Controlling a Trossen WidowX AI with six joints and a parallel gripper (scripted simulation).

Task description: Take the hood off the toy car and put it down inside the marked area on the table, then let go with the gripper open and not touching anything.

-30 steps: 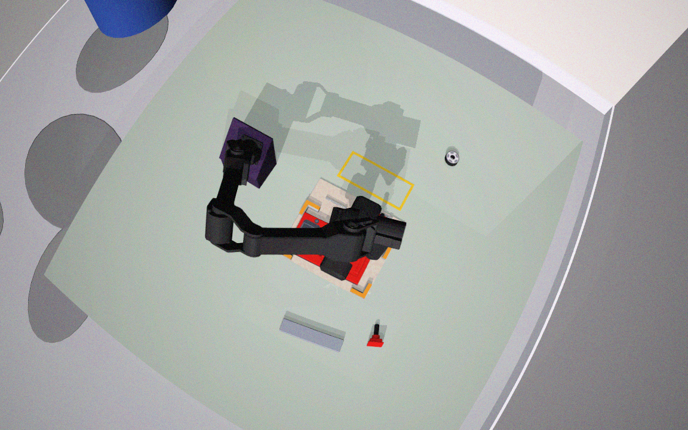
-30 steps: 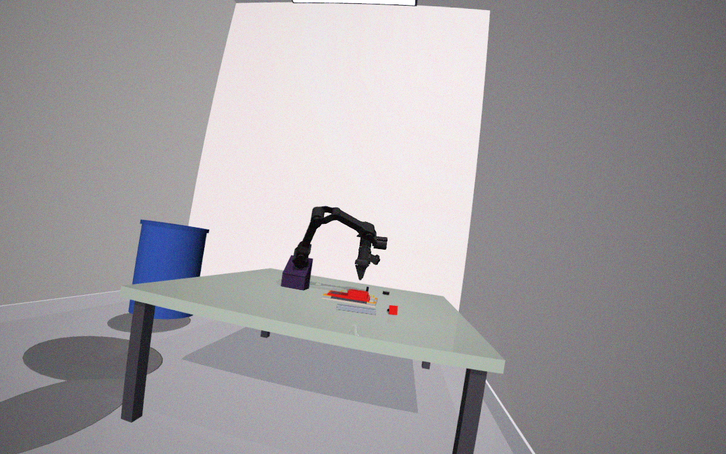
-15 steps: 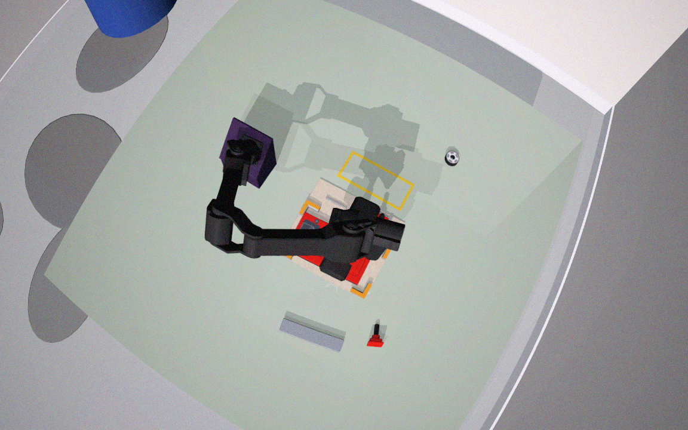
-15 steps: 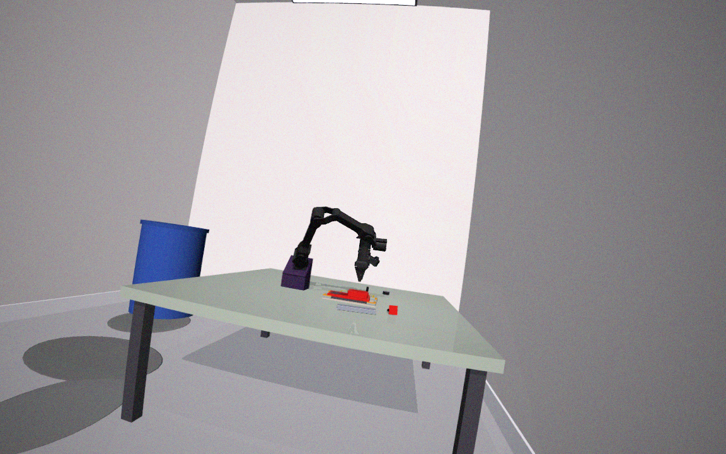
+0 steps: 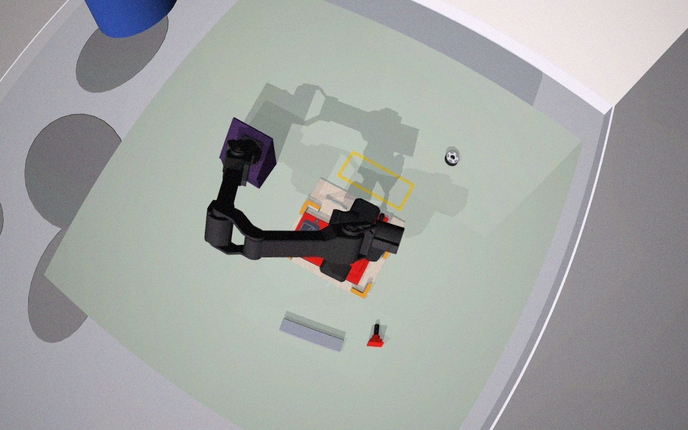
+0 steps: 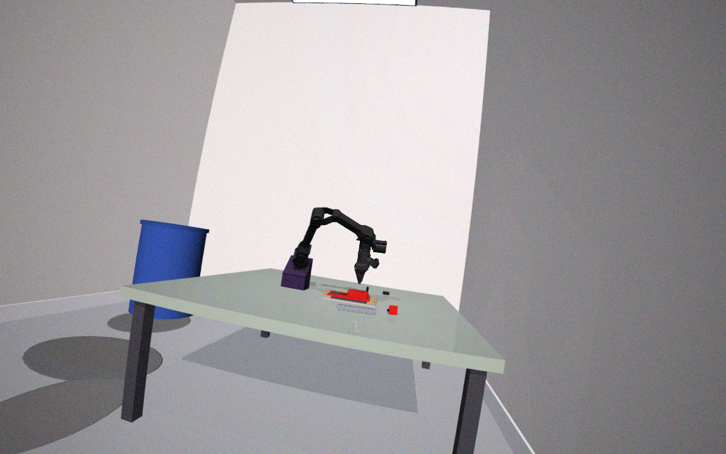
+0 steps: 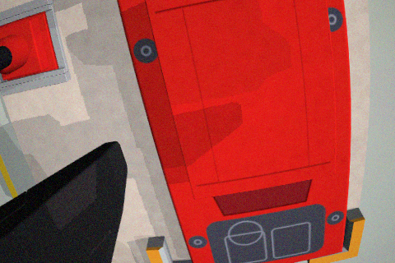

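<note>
Right now the red hood is 50 mm below my gripper tip. Round my gripper tip: small wheel: 130 mm ahead, 380 mm to the left, 80 mm below.
</note>
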